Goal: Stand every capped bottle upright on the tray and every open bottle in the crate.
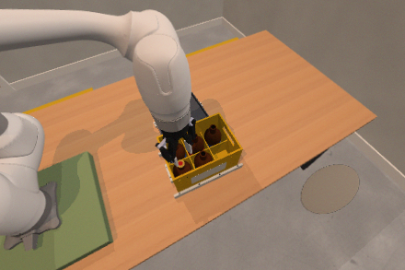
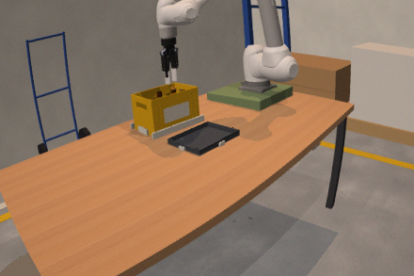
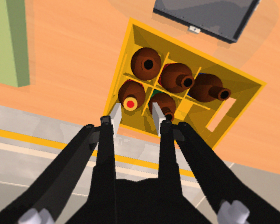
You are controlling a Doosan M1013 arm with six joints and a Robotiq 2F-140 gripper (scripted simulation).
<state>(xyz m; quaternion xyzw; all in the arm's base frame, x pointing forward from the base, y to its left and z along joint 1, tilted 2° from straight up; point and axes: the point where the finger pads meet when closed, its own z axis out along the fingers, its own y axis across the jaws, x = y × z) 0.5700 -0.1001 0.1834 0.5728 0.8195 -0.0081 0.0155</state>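
My gripper is now 1 cm past the bottle and 14 cm above it. The rest, counted from my hand: crate (8 cm ahead, 3 cm to the left, 14 cm below); then tray (9 cm ahead, 31 cm to the left, 21 cm below).
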